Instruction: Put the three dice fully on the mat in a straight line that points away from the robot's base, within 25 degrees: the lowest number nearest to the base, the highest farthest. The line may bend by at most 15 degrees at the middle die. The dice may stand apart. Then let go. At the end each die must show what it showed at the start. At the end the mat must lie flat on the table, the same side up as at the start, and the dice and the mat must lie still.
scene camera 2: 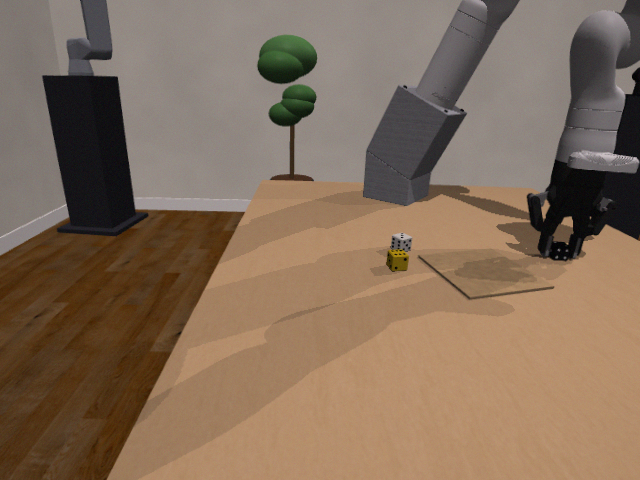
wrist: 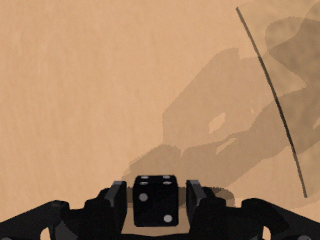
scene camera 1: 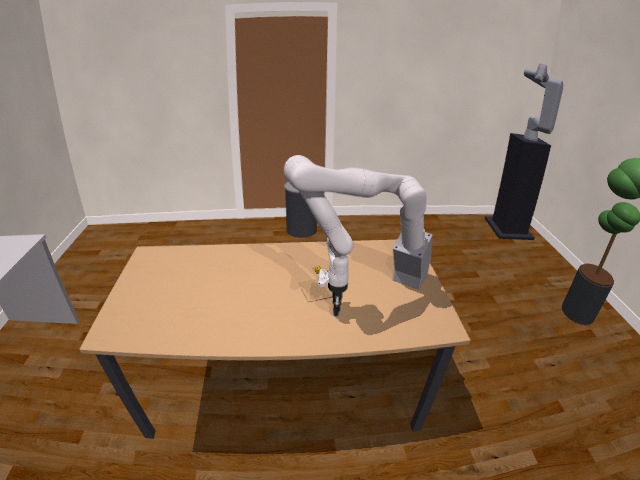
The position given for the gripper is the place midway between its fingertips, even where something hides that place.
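Gripper (scene camera 2: 557, 256) (wrist: 156, 195). Black die (wrist: 155, 197). Tan mat (scene camera 2: 483, 273).
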